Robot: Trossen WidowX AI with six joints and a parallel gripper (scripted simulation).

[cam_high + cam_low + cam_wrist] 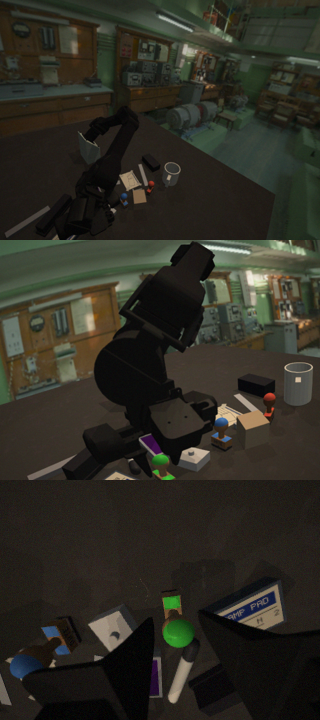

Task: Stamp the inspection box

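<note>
My gripper tip is now 20 mm above the green-knobbed stamp. From my gripper tip the other things lie so: stamp-pad box: 90 mm to the right, 20 mm below, 20 mm behind; then white block: 70 mm to the left, 30 mm behind, 20 mm below; then white marker: 100 mm behind, 30 mm below, 20 mm to the right.
</note>
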